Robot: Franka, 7 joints.
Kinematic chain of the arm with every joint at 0, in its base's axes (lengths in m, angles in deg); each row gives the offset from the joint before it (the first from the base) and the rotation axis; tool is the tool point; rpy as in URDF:
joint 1: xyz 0 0 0.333 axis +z
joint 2: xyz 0 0 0 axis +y
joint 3: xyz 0 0 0.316 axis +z
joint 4: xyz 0.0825 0 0 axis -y
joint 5: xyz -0.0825 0 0.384 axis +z
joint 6: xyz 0 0 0 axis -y
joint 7: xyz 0.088 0 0 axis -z
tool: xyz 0 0 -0.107 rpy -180 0 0
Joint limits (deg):
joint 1: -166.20..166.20
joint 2: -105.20..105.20
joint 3: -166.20..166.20
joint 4: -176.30..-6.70
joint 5: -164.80..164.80
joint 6: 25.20..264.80
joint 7: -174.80..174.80
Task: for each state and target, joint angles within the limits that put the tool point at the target. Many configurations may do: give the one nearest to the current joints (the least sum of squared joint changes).
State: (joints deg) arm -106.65 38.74 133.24 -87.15 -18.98 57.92 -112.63
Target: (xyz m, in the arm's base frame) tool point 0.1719 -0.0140 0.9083
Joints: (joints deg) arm -106.93 48.38 162.85 -77.02 -11.32 57.14 -112.63
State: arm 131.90 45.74 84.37 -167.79 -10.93 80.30 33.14
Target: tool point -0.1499 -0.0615 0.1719
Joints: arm 119.68 34.68 69.04 -162.21 -21.06 78.22 33.14
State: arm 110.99 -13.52 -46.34 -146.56 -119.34 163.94 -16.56
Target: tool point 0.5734 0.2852 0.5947
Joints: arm 82.88 11.46 -62.29 -97.08 -117.51 146.65 -16.56
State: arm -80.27 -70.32 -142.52 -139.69 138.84 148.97 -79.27
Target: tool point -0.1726 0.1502 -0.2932
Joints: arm -80.40 -98.82 -166.04 -103.65 138.57 141.75 -79.27
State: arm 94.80 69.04 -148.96 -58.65 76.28 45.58 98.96
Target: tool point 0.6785 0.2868 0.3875
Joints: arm 53.95 95.20 -126.07 -52.43 83.34 64.57 98.96
